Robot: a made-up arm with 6 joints. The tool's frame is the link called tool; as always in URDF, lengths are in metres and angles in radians. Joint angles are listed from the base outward.
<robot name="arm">
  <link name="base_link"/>
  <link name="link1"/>
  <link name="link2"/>
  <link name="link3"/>
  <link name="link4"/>
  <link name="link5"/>
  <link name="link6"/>
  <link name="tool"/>
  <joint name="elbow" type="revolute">
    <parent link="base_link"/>
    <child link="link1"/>
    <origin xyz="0 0.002 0.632"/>
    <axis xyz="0 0 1"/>
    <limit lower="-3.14" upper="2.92"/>
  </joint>
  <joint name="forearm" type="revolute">
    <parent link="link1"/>
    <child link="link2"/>
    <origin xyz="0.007 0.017 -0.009"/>
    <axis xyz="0 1 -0.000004"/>
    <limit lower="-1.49" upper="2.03"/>
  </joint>
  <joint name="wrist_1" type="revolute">
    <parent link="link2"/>
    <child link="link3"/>
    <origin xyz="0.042 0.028 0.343"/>
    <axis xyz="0 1 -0.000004"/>
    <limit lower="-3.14" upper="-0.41"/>
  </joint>
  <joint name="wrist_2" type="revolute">
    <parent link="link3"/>
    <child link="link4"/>
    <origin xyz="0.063 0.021 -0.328"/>
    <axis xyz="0 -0.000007 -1"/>
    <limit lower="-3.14" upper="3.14"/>
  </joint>
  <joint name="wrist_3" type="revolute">
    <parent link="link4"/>
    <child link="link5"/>
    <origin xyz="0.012 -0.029 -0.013"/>
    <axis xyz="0 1 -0.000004"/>
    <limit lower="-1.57" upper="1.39"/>
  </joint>
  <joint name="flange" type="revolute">
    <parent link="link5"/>
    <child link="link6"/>
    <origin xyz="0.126 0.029 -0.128"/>
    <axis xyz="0 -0.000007 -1"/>
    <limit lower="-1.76" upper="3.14"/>
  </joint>
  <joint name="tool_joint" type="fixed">
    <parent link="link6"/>
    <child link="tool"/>
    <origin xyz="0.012 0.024 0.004" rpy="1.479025 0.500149 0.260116"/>
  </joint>
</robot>
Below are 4 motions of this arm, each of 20 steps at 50 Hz.
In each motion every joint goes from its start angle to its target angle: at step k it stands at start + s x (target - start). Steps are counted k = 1, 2, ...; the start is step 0. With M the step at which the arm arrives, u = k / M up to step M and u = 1 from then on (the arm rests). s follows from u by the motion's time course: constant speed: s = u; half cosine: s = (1 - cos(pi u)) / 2; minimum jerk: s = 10 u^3 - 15 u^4 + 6 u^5.
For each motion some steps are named. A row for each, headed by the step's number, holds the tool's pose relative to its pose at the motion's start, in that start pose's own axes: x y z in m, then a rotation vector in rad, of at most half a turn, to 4 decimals.
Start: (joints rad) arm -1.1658 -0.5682 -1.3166 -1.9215 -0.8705 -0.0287
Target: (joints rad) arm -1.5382 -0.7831 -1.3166 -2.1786 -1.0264 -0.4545
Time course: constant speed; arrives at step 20
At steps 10, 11, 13, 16, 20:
10: -0.0295 0.0260 -0.0248 -0.0163 0.3987 -0.0265
11: -0.0321 0.0288 -0.0269 -0.0148 0.4385 -0.0262
13: -0.0371 0.0346 -0.0308 -0.0102 0.5180 -0.0240
16: -0.0441 0.0435 -0.0359 0.0007 0.6365 -0.0163
20: -0.0522 0.0556 -0.0417 0.0227 0.7922 0.0026

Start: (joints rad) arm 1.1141 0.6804 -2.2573 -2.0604 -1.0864 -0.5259
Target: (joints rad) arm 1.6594 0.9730 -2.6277 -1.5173 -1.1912 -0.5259
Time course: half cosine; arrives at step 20
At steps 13, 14, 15, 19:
13: 0.0914 -0.1069 0.2112 -0.5346 -0.3159 -0.0272
14: 0.1005 -0.1103 0.2322 -0.5820 -0.3499 -0.0256
15: 0.1086 -0.1124 0.2509 -0.6239 -0.3810 -0.0236
19: 0.1277 -0.1140 0.2949 -0.7209 -0.4565 -0.0170

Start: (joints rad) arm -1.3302 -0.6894 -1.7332 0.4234 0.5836 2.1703
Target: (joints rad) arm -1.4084 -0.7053 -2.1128 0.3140 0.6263 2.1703
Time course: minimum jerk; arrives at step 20
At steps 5, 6, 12, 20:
5: -0.0183 0.0076 -0.0087 0.0189 0.0354 -0.0087
6: -0.0289 0.0122 -0.0134 0.0298 0.0557 -0.0135
12: -0.1234 0.0574 -0.0424 0.1266 0.2344 -0.0508
20: -0.1817 0.0889 -0.0492 0.1874 0.3439 -0.0700

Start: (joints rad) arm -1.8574 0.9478 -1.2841 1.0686 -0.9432 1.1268
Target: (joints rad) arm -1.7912 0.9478 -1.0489 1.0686 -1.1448 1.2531
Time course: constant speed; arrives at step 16
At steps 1, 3, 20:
1: -0.0016 0.0029 0.0039 -0.0014 0.0036 0.0062
3: -0.0048 0.0088 0.0116 -0.0038 0.0114 0.0183
20: -0.0237 0.0515 0.0571 -0.0080 0.0773 0.0876

